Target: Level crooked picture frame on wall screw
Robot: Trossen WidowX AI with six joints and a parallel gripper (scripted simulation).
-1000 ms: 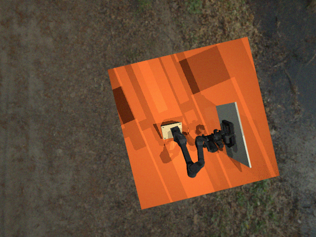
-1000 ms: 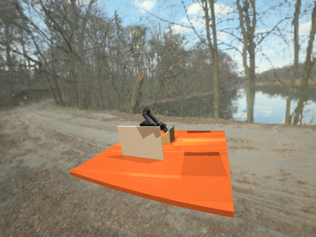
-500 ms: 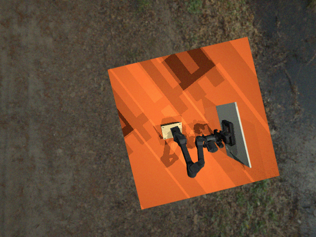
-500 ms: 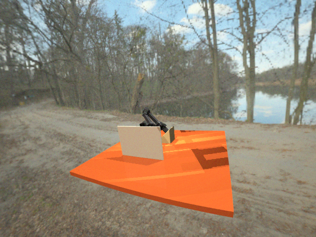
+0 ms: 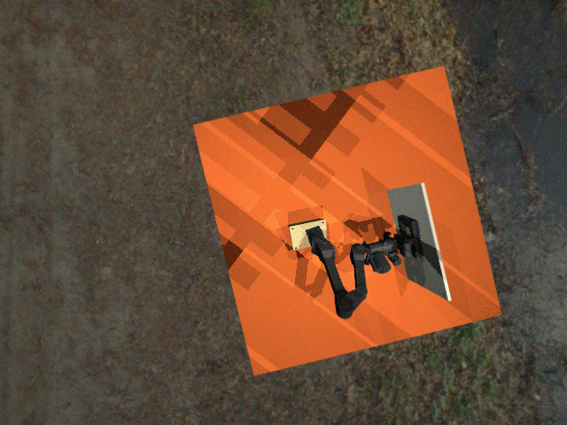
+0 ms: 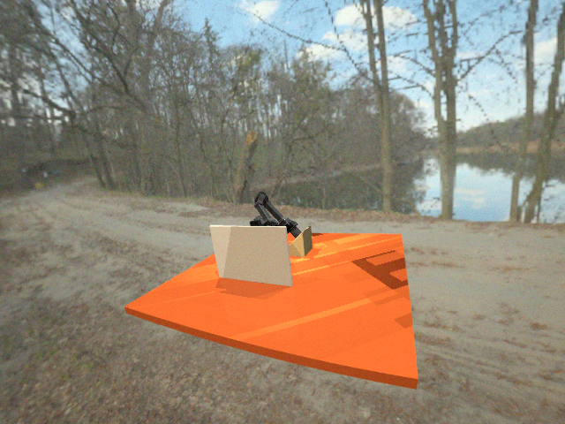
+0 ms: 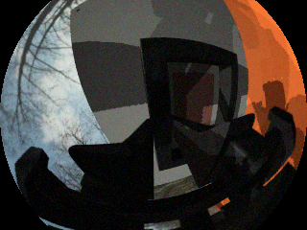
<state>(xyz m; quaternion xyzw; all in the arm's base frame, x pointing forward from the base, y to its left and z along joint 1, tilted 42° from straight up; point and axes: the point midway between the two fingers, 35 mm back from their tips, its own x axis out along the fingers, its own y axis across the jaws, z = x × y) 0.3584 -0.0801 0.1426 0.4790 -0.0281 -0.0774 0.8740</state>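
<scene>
Right now the picture frame is 5 cm below my gripper tip, 1 cm to the left of it and 1 cm ahead of it. From my gripper tip the other things lie so: wall panel: 7 cm below, 2 cm ahead, 1 cm to the right.
</scene>
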